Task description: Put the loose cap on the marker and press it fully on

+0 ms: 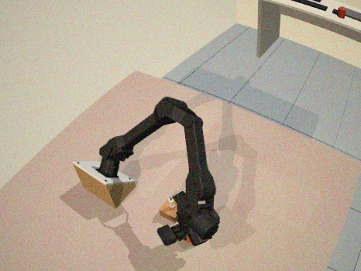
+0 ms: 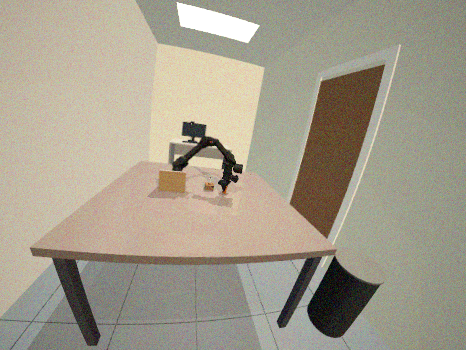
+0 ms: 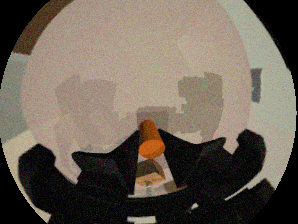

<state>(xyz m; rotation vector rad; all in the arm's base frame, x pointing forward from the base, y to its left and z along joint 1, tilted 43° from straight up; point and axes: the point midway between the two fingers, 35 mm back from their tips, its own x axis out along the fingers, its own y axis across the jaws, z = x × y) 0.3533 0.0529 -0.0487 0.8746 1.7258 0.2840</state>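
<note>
My gripper tip is now 11 cm past the holder block and 5 cm to the right of it. Round my gripper tip: orange cap (1 cm above).
</note>
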